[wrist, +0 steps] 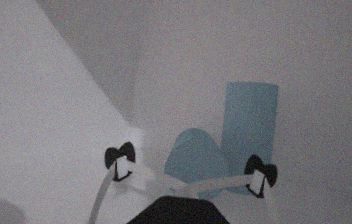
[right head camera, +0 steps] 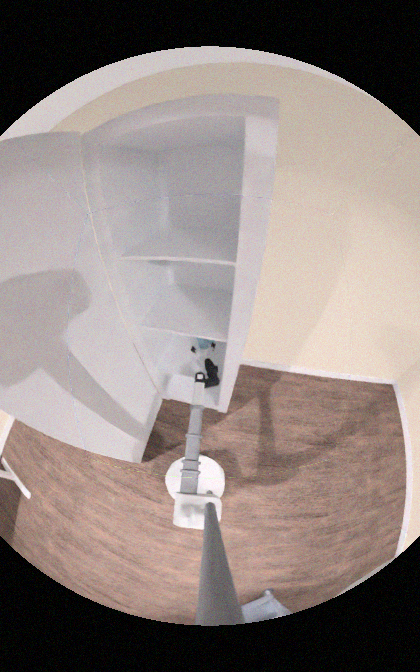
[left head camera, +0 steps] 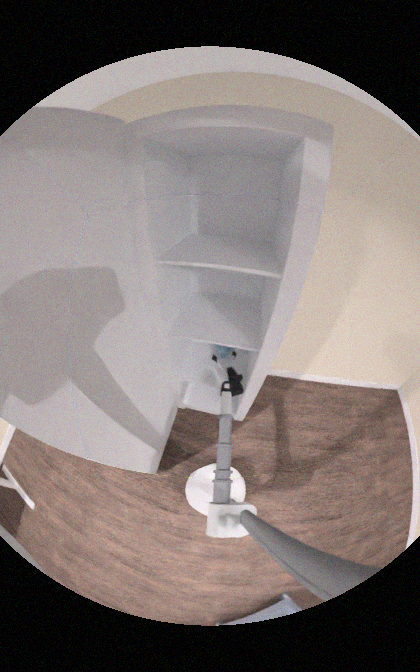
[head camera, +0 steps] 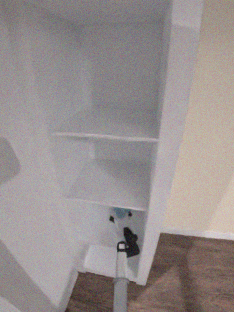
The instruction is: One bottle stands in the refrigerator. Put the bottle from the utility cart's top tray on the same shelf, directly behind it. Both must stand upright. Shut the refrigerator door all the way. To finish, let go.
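Frame: origin at the robot's base, x right, y ahead, z up, level; centimetres.
Seen in the pictures: gripper, fingertip midpoint: (wrist: 189,162) (head camera: 120,214).
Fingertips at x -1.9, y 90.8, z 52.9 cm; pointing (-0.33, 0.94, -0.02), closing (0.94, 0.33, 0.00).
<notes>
Offsets run from my fingertips to a thing's middle. "pt": to the spot under its first point.
In the wrist view one light-blue bottle {dz +2.9, dx +5.2, dy +8.6 cm} (wrist: 251,117) stands upright at the right. A second light-blue bottle {dz -0.8, dx -1.3, dy +6.0 cm} (wrist: 194,157) is left of it and nearer, with a rounded outline; it looks lying on its side, end toward the camera. My gripper (wrist: 189,162) (head camera: 121,216) (left head camera: 224,356) (right head camera: 203,347) is open, fingertips wide apart either side of the nearer bottle's outline, the right tip overlapping the upright bottle. No grip on either shows. In the head views some blue shows below the refrigerator's lower visible shelf {pt dz +36.9, dx -4.3, dy -24.0 cm} (head camera: 110,204); the bottles cannot be told apart there. The refrigerator door (left head camera: 45,200) (right head camera: 40,220) stands wide open.
The refrigerator's right side wall (head camera: 182,75) (left head camera: 311,200) (right head camera: 256,200) is close right of the wrist. An upper shelf (head camera: 107,136) is above. My telescoping arm (left head camera: 224,445) (right head camera: 194,440) reaches into the low compartment. A grey-blue corner (left head camera: 267,612) (right head camera: 265,606) shows at the bottom edge.
</notes>
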